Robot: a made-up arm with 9 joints. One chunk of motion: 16 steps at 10 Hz.
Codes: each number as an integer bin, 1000 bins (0 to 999) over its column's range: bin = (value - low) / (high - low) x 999, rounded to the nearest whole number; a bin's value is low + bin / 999 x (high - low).
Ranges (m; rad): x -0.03..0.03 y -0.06..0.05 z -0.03..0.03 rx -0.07..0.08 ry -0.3..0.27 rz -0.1..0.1
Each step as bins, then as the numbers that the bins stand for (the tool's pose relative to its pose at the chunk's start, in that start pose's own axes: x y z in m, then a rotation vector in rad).
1 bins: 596 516 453 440 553 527
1 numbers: 0.0058 -0.0032 -0.0028 -0.0039 0.0155 0.0055
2 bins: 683 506 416 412 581 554
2 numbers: 0.0110 -0.0043 -0.0050 -0.0081 0.0315 0.0109
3 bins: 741 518 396 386 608 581
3 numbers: 0.0145 -0.0030 -0.0062 -0.0120 0.0469 0.0163
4 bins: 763 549 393 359 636 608
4 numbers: 0.0158 0.0005 -0.0064 -0.0161 0.0629 0.0217
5 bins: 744 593 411 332 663 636
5 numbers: 0.0147 0.0053 -0.0053 -0.0202 0.0783 0.0273
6 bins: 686 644 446 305 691 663
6 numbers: 0.0112 0.0109 -0.0032 -0.0242 0.0943 0.0327
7 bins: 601 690 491 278 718 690
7 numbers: 0.0061 0.0160 -0.0005 -0.0283 0.1097 0.0381
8 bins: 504 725 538 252 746 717
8 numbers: 0.0003 0.0198 0.0023 -0.0322 0.1256 0.0435
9 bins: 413 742 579 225 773 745
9 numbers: -0.0052 0.0217 0.0048 -0.0362 0.1411 0.0491
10 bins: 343 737 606 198 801 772
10 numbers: -0.0094 0.0212 0.0064 -0.0403 0.1570 0.0546
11 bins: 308 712 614 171 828 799
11 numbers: -0.0115 0.0184 0.0069 -0.0443 0.1724 0.0600
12 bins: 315 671 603 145 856 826
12 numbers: -0.0111 0.0139 0.0062 -0.0482 0.1884 0.0654
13 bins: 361 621 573 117 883 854
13 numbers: -0.0083 0.0084 0.0044 -0.0524 0.2038 0.0710
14 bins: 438 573 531 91 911 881
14 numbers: -0.0037 0.0031 0.0019 -0.0563 0.2198 0.0764
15 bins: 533 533 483 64 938 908
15 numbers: 0.0020 -0.0013 -0.0010 -0.0604 0.2352 0.0818
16 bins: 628 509 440 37 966 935
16 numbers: 0.0077 -0.0040 -0.0036 -0.0644 0.2512 0.0872
